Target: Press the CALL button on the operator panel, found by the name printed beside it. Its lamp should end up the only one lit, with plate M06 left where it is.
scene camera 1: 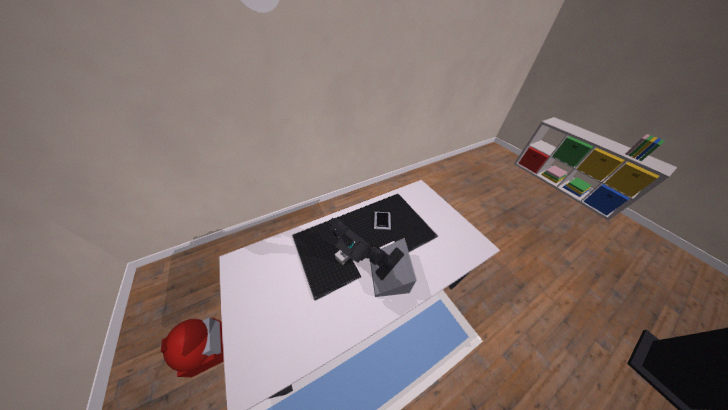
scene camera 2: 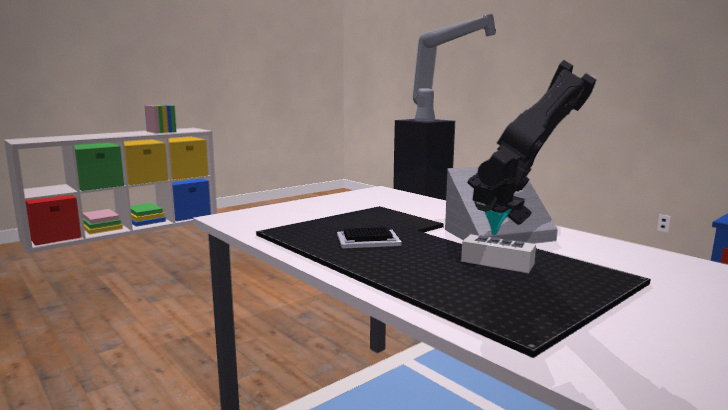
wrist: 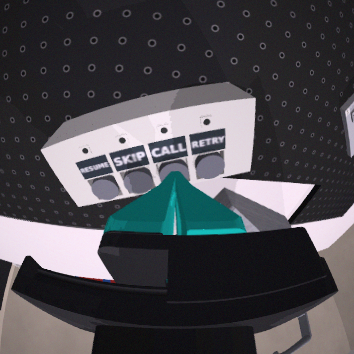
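Where they show: gripper, fingertip midpoint: (scene camera 1: 350,247) (scene camera 2: 494,234) (wrist: 174,178); arm's base, origin of the base link: (scene camera 1: 389,263).
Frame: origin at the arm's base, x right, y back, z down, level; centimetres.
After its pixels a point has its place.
Observation:
The white operator panel (scene camera 1: 341,257) @[x -22.0, y -20.1, z 4.9 cm] (scene camera 2: 497,256) @[x -17.6, y -26.6, z 7.4 cm] (wrist: 150,139) @[x -15.9, y -25.2, z 5.0 cm] stands on the black mat. In the wrist view its grey buttons are labelled RESUME, SKIP, CALL and RETRY, and the lamps above them all look dark. My gripper (scene camera 2: 495,233) @[x -14.1, y -23.0, z 3.4 cm] (wrist: 174,178) @[x -14.1, y -23.0, z 3.4 cm] is shut and empty, its teal fingertips over the lower edge of the CALL button (wrist: 172,167) @[x -14.1, y -23.0, z 4.7 cm], partly hiding it. Whether they touch it I cannot tell. A plate (scene camera 1: 382,220) (scene camera 2: 368,242), white-edged with a black middle, lies on the mat apart from the panel; its name cannot be read.
The black perforated mat (scene camera 1: 326,285) @[x -36.8, y -10.8, z 10.2 cm] (scene camera 2: 433,277) @[x -11.4, y -43.0, z 10.2 cm] lies on the white table (scene camera 1: 264,315) @[x -72.9, y -12.6, z 11.6 cm] (scene camera 2: 305,203) @[x 71.6, y -17.8, z 11.5 cm]. A grey wedge-shaped block (scene camera 1: 394,280) @[x -3.6, y 9.5, z -0.4 cm] (scene camera 2: 461,213) @[x 5.3, y -10.6, z 3.8 cm] stands behind the panel, close to the arm. A second grey arm (scene camera 2: 425,66) stands on a black pedestal (scene camera 2: 423,152) beyond the table.

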